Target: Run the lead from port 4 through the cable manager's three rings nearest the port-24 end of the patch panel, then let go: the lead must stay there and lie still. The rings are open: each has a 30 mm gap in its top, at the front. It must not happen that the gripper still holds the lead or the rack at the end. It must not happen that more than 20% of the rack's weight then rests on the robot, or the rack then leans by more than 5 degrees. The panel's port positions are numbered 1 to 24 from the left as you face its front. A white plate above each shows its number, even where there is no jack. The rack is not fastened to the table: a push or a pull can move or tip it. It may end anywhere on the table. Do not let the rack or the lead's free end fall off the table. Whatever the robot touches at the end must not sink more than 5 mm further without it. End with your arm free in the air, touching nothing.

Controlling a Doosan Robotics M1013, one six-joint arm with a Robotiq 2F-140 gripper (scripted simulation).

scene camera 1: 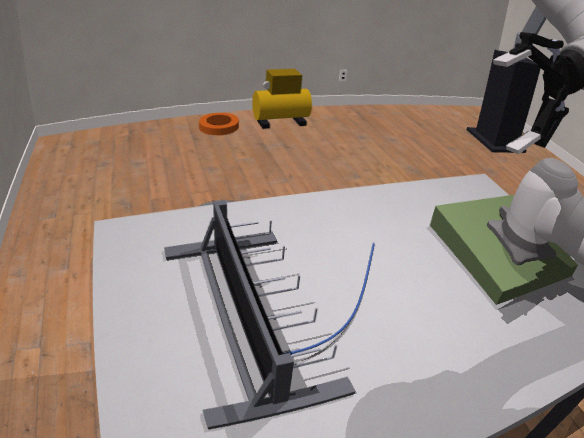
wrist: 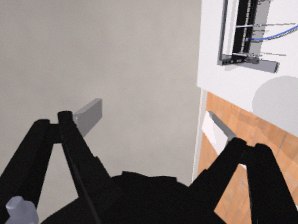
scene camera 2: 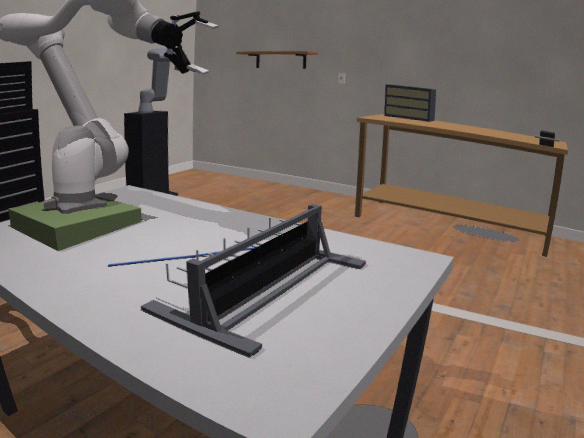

Note:
In view: my gripper [scene camera 1: 507,108] and a rack [scene camera 2: 232,284].
My gripper shows as well in the wrist view [wrist: 153,113] and in scene camera 2 [scene camera 2: 210,50].

